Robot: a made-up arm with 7 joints. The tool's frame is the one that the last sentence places.
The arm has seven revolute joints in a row. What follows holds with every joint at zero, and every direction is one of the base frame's.
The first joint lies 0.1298 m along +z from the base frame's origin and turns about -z.
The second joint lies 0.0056 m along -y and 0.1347 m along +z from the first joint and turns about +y.
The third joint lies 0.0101 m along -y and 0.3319 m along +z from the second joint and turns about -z.
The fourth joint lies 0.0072 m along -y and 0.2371 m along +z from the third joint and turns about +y.
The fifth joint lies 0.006 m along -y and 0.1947 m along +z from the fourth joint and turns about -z.
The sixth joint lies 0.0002 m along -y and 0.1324 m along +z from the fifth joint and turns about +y.
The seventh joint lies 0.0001 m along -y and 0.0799 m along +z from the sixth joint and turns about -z.
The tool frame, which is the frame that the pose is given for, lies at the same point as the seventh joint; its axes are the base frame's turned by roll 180, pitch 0 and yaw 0 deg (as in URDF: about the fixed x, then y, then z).
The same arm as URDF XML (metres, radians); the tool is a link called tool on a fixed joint. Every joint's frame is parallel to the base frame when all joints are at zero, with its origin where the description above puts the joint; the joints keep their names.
<robot name="arm">
  <joint name="joint 1" type="continuous">
    <parent link="base"/>
    <child link="link1"/>
    <origin xyz="0 0 0.1298"/>
    <axis xyz="0 0 -1"/>
  </joint>
  <joint name="joint 2" type="continuous">
    <parent link="link1"/>
    <child link="link2"/>
    <origin xyz="0 -0.0056 0.1347"/>
    <axis xyz="0 1 0"/>
  </joint>
  <joint name="joint 3" type="continuous">
    <parent link="link2"/>
    <child link="link3"/>
    <origin xyz="0 -0.0101 0.3319"/>
    <axis xyz="0 0 -1"/>
  </joint>
  <joint name="joint 4" type="continuous">
    <parent link="link3"/>
    <child link="link4"/>
    <origin xyz="0 -0.0072 0.2371"/>
    <axis xyz="0 1 0"/>
  </joint>
  <joint name="joint 5" type="continuous">
    <parent link="link4"/>
    <child link="link5"/>
    <origin xyz="0 -0.006 0.1947"/>
    <axis xyz="0 0 -1"/>
  </joint>
  <joint name="joint 6" type="continuous">
    <parent link="link5"/>
    <child link="link6"/>
    <origin xyz="0 -0.0002 0.1324"/>
    <axis xyz="0 1 0"/>
  </joint>
  <joint name="joint 7" type="continuous">
    <parent link="link6"/>
    <child link="link7"/>
    <origin xyz="0 -0.0001 0.0799"/>
    <axis xyz="0 0 -1"/>
  </joint>
  <joint name="tool_joint" type="fixed">
    <parent link="link7"/>
    <child link="tool"/>
    <origin xyz="0 0 0" rpy="3.1416 0 0"/>
  </joint>
  <link name="base"/>
  <link name="link1"/>
  <link name="link2"/>
  <link name="link3"/>
  <link name="link4"/>
  <link name="link5"/>
  <link name="link6"/>
  <link name="link7"/>
  <link name="tool"/>
</robot>

